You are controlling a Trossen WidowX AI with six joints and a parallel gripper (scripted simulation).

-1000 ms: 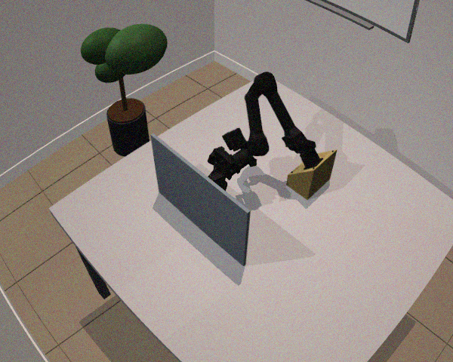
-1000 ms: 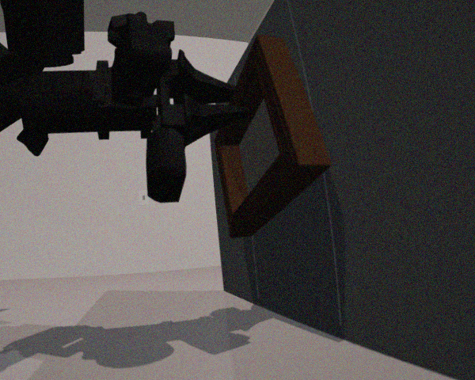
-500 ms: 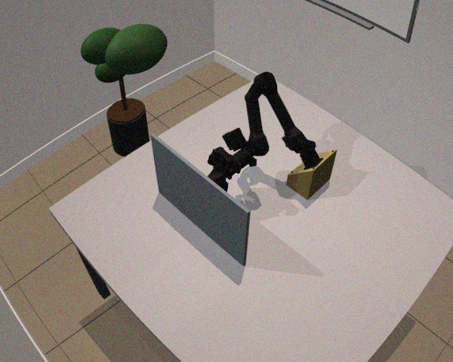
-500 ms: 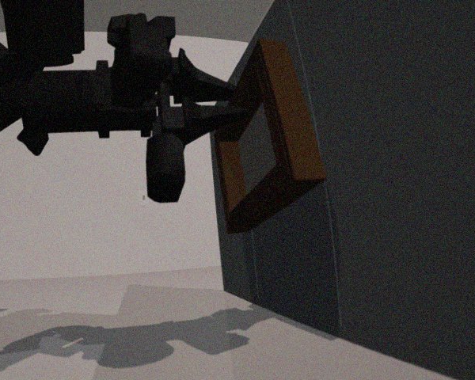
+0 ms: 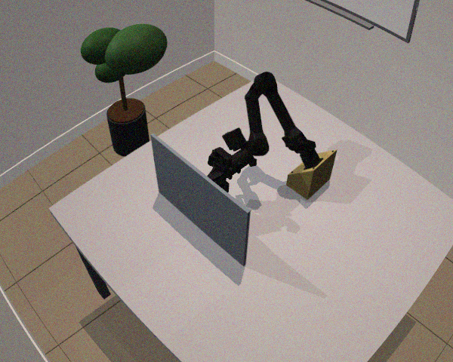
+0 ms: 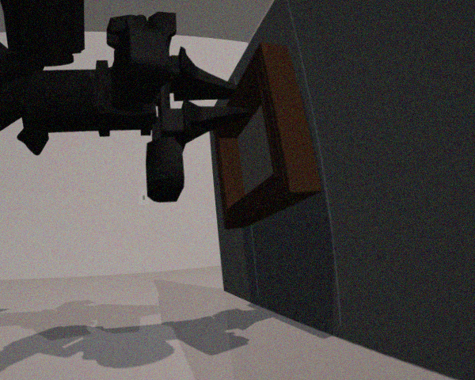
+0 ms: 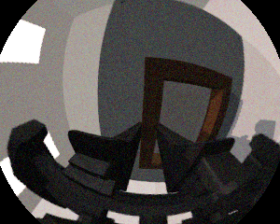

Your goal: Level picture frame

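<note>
My gripper tip is now 1 cm short of the brown wooden picture frame and 5 cm above it. Also, from my gripper tip: dark grey wall panel 2 cm ahead, 1 cm to the right, 6 cm below.
</note>
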